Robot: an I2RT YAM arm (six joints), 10 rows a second.
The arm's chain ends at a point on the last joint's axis. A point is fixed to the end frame.
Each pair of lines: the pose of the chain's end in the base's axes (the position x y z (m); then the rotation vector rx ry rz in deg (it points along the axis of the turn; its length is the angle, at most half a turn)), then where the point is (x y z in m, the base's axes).
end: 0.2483 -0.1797 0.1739 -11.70 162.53 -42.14
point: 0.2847 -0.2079 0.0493
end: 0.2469 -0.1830 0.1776 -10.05 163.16 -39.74
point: 0.2833 -0.2078 0.0523
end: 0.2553 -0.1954 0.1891 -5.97 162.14 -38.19
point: 0.2952 -0.2190 0.0646
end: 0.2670 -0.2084 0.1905 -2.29 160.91 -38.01
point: 0.3100 -0.2330 0.0673
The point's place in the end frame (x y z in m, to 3 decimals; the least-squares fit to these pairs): -0.010 0.034 0.128
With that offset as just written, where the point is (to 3 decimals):
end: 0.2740 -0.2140 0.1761 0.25 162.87 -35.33
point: 0.314 -0.235 0.051
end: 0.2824 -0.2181 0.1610 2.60 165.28 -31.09
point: 0.319 -0.233 0.034
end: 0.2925 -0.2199 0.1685 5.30 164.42 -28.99
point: 0.333 -0.232 0.042
